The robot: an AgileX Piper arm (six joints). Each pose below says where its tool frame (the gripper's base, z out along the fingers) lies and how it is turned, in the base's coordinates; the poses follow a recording.
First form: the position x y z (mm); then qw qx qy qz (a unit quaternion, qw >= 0).
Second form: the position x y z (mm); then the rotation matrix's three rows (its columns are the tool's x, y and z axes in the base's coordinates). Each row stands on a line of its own. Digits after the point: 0 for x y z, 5 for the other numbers.
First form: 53 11 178 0.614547 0.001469 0.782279 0.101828
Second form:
53 11 178
-0.24466 -0.12286 0.96179
0.12745 0.97926 0.15751
-0.96120 0.16112 -0.22393

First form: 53 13 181 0.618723 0.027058 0.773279 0.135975
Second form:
53 13 181
-0.23290 -0.12641 0.96425
0.21011 0.96156 0.17681
-0.94953 0.24378 -0.19739

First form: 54 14 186 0.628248 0.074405 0.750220 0.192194
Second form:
54 14 186
-0.19954 -0.12985 0.97125
0.35313 0.91505 0.19489
-0.91405 0.38187 -0.13673

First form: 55 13 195 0.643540 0.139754 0.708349 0.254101
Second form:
55 13 195
-0.13265 -0.12906 0.98272
0.52504 0.83180 0.18011
-0.84068 0.53986 -0.04258

